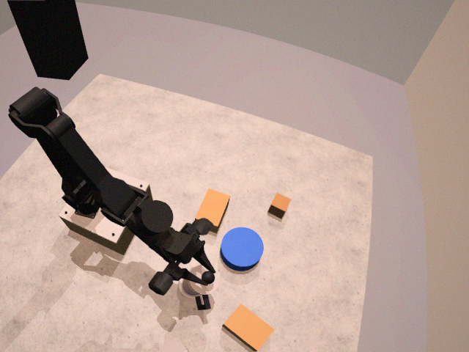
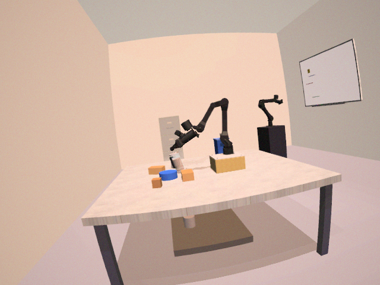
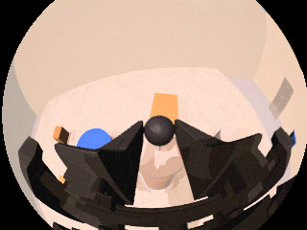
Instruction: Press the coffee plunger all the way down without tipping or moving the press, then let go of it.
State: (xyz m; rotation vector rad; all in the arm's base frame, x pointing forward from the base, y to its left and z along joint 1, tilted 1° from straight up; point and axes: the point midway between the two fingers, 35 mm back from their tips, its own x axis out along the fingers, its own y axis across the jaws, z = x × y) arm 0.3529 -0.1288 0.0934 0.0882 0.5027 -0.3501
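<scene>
The coffee press lies 20 mm behind my gripper tip and 90 mm below it. From my gripper tip the other things lie so: orange cube: 170 mm ahead, 310 mm to the left, 150 mm below; blue disc: 70 mm ahead, 150 mm to the left, 150 mm below.
</scene>
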